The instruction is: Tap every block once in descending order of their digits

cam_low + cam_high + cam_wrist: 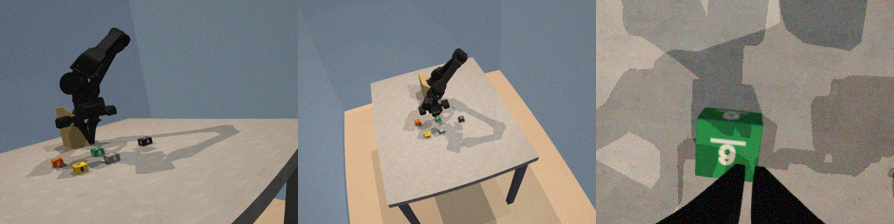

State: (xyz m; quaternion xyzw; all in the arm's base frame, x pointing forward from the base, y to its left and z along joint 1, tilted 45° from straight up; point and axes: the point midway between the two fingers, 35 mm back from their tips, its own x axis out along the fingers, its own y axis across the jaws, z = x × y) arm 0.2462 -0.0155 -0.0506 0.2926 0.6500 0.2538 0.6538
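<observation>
Now: the green block 10 mm to the left of my gripper tip and 30 mm below it. The rest, counted from my gripper tip: orange block: 20 mm behind, 120 mm to the right, 30 mm below; yellow block: 100 mm ahead, 90 mm to the right, 30 mm below; grey block: 100 mm ahead, 10 mm to the left, 30 mm below.
</observation>
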